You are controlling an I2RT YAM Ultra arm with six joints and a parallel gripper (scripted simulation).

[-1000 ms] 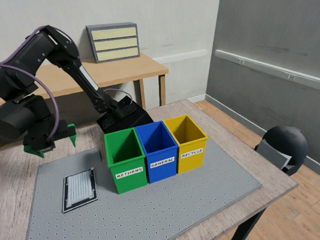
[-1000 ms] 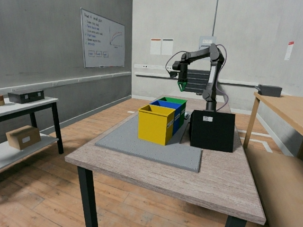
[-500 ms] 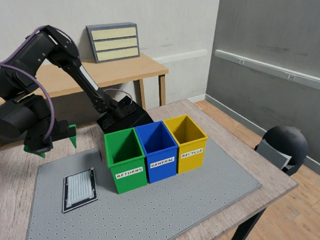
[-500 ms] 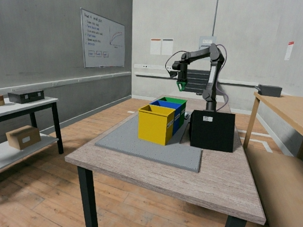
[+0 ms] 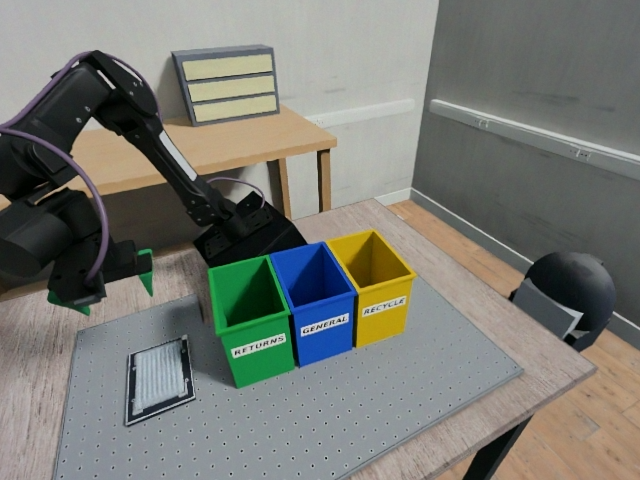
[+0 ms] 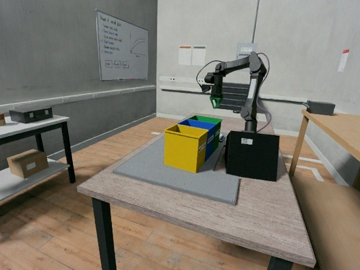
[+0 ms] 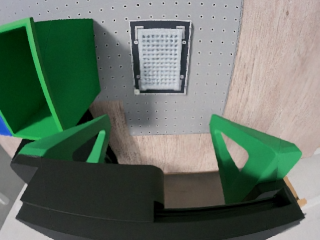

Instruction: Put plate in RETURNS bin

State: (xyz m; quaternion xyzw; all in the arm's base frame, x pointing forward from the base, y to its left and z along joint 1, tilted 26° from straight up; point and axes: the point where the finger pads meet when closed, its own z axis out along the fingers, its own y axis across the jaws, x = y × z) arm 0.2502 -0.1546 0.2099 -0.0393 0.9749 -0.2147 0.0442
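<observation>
Right now the 96-well plate is 21 cm below my hand. From my hand the other things lie so: green returns bin: 21 cm to the left, 14 cm below; blue general bin: 34 cm to the left, 14 cm below, 1 cm ahead; black plate nest N1: 22 cm below.
</observation>
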